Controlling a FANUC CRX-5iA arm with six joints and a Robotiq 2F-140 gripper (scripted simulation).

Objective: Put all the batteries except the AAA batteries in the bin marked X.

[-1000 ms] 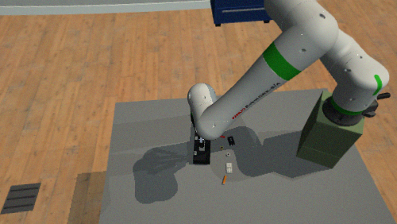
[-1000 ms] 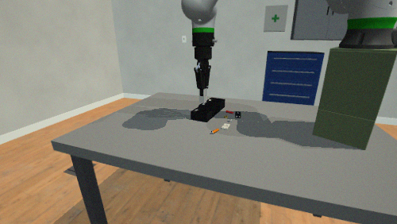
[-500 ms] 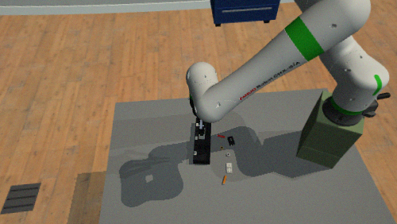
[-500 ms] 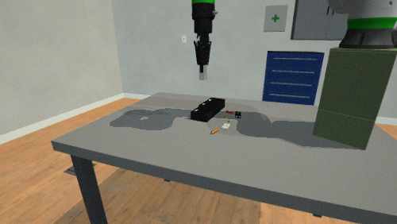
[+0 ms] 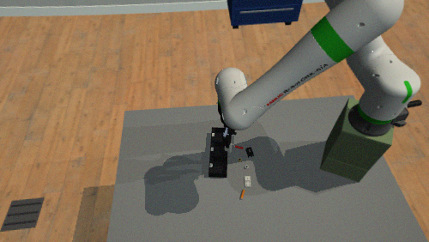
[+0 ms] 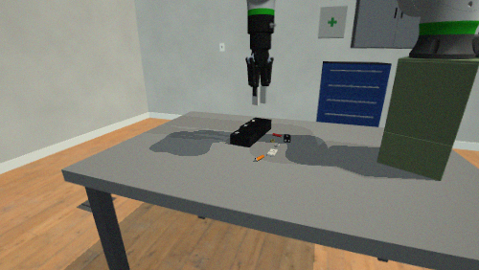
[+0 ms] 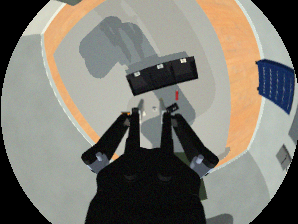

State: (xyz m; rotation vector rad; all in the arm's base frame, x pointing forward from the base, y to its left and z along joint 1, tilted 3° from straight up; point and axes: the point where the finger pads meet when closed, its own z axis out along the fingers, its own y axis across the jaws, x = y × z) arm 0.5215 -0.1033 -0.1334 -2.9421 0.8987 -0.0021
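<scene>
Right now the black block battery is 110 mm behind my hand, 20 mm to the right of it and 180 mm below it. From my hand the other things lie so: tiny round thing: 60 mm behind, 10 mm to the right, 180 mm below; grey cell: 80 mm behind, 40 mm to the left, 180 mm below; bin strip: 30 mm ahead, 60 mm to the right, 160 mm below.
</scene>
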